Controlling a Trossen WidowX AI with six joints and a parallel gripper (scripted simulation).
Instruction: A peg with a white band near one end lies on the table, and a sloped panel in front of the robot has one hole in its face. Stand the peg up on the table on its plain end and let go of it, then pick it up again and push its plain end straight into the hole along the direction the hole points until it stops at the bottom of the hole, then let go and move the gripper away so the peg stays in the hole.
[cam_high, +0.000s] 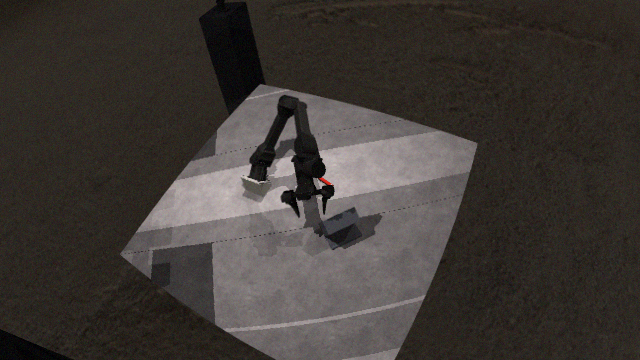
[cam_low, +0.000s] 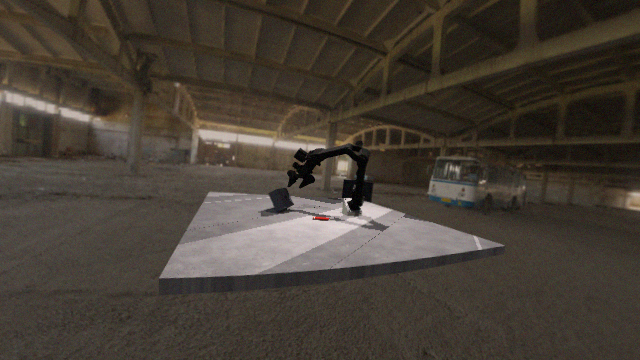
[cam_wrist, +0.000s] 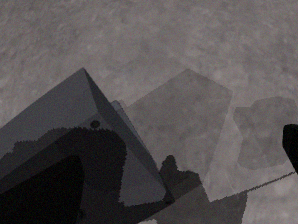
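The red peg lies 240 mm to the left of my gripper tip, 120 mm below it and 50 mm behind it. Round my gripper tip: sloped panel 80 mm ahead, 60 mm below, 40 mm to the left.
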